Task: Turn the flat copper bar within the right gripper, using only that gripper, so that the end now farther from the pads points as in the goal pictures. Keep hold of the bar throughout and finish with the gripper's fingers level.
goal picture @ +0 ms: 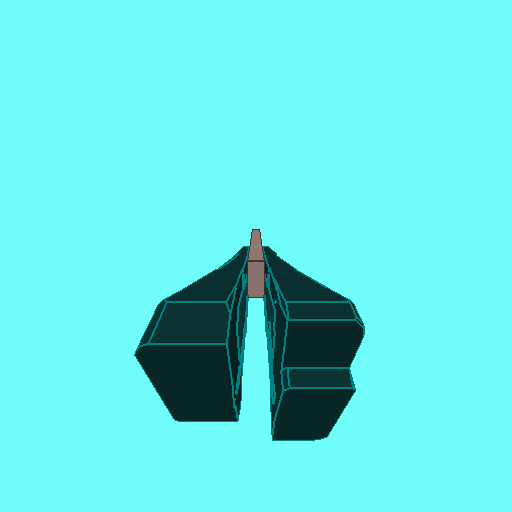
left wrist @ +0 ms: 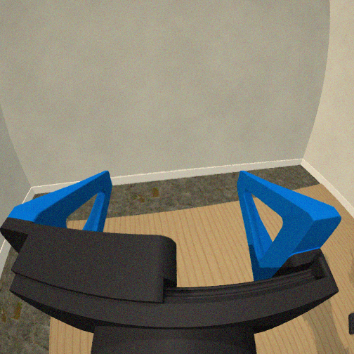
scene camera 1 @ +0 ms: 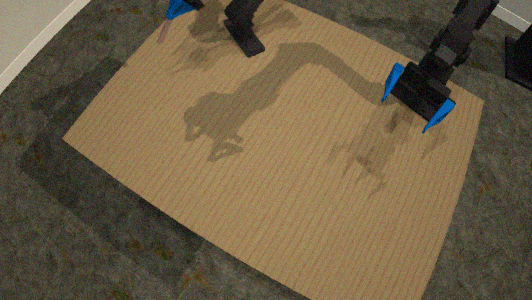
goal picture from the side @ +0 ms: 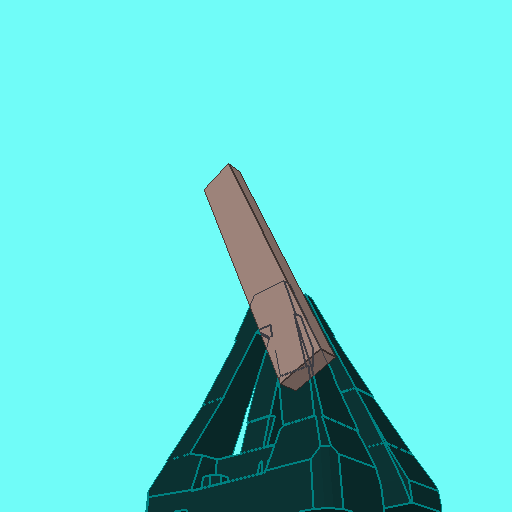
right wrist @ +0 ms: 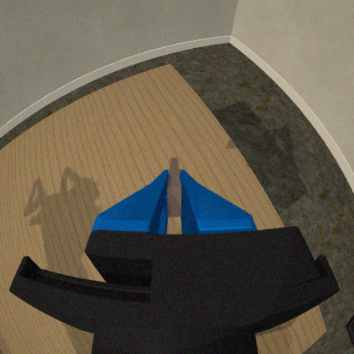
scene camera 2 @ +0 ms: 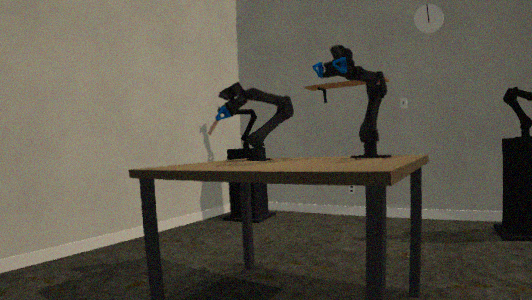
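Pixels of known places: left gripper, fingertip midpoint: (scene camera 1: 403, 116) (scene camera 2: 322, 65); right gripper, fingertip midpoint: (scene camera 1: 167, 18) (scene camera 2: 216, 119); left arm's base at its link origin: (scene camera 2: 370, 157); right arm's base at its link origin: (scene camera 1: 243, 36) (scene camera 2: 258, 160).
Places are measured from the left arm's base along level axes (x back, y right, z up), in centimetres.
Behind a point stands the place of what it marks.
Observation:
The flat copper bar (scene camera 1: 163, 32) {x -45.2, y 67.2, z 19.3 cm} (scene camera 2: 213, 127) {x -44.6, y 67.0, z 19.2 cm} (right wrist: 173, 197) is held in the air by my right gripper (scene camera 1: 170, 16) {x -42.7, y 66.9, z 23.5 cm} (scene camera 2: 219, 118) {x -42.7, y 66.9, z 23.5 cm} (right wrist: 173, 177). The gripper is shut on it. In scene camera 2 the bar slants steeply down and left out of the blue fingers, and these fingers also tilt down and left. In the right wrist view the bar is seen edge-on between the pads, its far end beyond the fingertips. The part between the pads is mostly hidden. My left gripper (scene camera 1: 404, 116) {x -39.1, y -0.1, z 40.2 cm} (scene camera 2: 329, 68) {x -39.1, y -0.1, z 40.2 cm} (left wrist: 174, 177) is wide open and empty, held high at the right.
The wooden table (scene camera 1: 280, 210) {x -58.3, y 10.6, z 0.0 cm} (scene camera 2: 260, 174) {x -74.6, y 3.2, z -1.0 cm} lies below both arms. A wall shelf (scene camera 2: 334, 85) shows behind the left arm. A black pedestal (scene camera 2: 517, 185) with another arm stands at the far right of scene camera 2. A pale wall rises at the left there.

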